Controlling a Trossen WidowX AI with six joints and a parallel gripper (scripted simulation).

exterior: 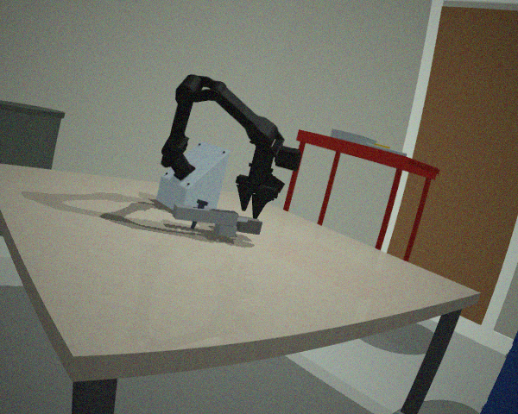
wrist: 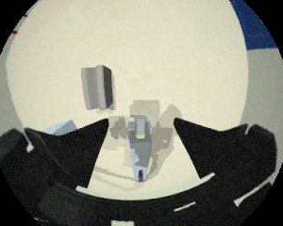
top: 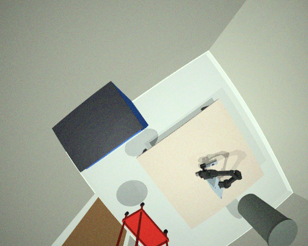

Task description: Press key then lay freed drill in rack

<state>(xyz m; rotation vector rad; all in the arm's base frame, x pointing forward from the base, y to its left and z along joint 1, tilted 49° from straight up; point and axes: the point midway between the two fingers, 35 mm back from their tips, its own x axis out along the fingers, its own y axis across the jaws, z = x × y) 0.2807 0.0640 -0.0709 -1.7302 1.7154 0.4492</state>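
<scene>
Right now the drill is 60 mm to the right of my gripper tip, 20 mm below it and 10 mm behind it. The rest, counted from my gripper tip: light grey block: 120 mm to the right, 30 mm below, 20 mm behind; dark key: 150 mm to the right, 30 mm behind, 20 mm below; grey slotted rack: 70 mm behind, 60 mm to the left, 50 mm below.
</scene>
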